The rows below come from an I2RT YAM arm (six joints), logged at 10 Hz.
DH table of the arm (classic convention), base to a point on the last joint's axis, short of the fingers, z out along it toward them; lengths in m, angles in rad. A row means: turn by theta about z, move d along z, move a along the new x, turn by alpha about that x. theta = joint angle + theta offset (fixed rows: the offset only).
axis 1: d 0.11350, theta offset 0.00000, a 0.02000, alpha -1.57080
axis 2: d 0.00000, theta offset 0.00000, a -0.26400, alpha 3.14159
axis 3: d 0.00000, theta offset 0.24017, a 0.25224, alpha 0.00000
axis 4: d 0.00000, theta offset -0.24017, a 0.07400, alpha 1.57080
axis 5: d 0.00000, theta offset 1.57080, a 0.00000, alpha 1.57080
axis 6: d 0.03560, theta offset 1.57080, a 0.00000, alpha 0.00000
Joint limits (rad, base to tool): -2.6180..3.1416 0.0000..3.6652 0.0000..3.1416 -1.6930..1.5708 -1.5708..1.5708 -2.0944..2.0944
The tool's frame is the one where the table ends.
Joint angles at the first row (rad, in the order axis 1, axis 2, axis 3, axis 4, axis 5, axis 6):
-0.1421 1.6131 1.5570 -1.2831 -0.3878 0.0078
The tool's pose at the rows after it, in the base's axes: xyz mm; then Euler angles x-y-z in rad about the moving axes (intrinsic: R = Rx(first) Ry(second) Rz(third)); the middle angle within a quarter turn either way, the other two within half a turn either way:
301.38 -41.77 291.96 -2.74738 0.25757 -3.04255
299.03 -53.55 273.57 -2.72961 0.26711 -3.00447
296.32 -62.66 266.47 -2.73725 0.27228 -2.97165
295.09 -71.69 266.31 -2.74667 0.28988 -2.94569
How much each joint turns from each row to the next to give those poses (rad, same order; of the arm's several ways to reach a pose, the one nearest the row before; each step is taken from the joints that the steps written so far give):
-0.0439 0.0000 -0.1087 0.0778 -0.0370 0.0004
-0.0423 0.0000 -0.0736 0.0626 -0.0263 0.0004
-0.0313 0.0000 -0.0275 0.0195 0.0008 -0.0004
-0.0297 0.0003 -0.0008 0.0080 0.0004 0.0000

